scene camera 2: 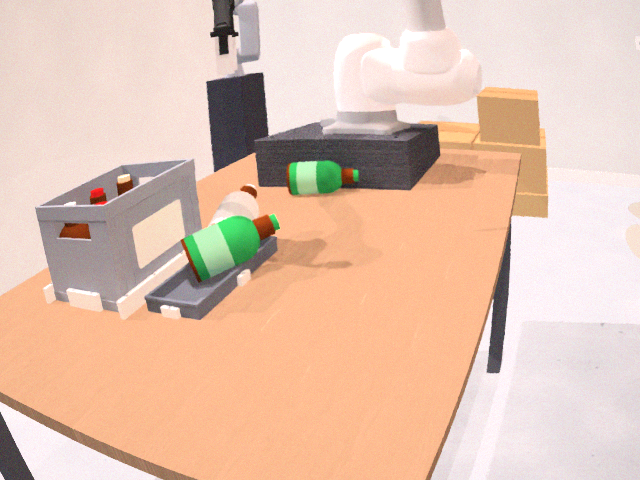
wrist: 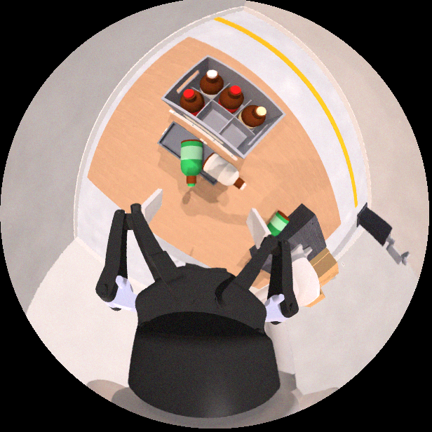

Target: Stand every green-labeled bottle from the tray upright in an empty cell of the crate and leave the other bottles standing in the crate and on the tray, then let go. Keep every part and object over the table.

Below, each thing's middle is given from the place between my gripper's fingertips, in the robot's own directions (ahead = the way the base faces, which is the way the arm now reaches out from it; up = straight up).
My gripper is now 27 cm above the white bottle (scene camera 2: 239, 203), 4 cm to the left of it and 4 cm past it.
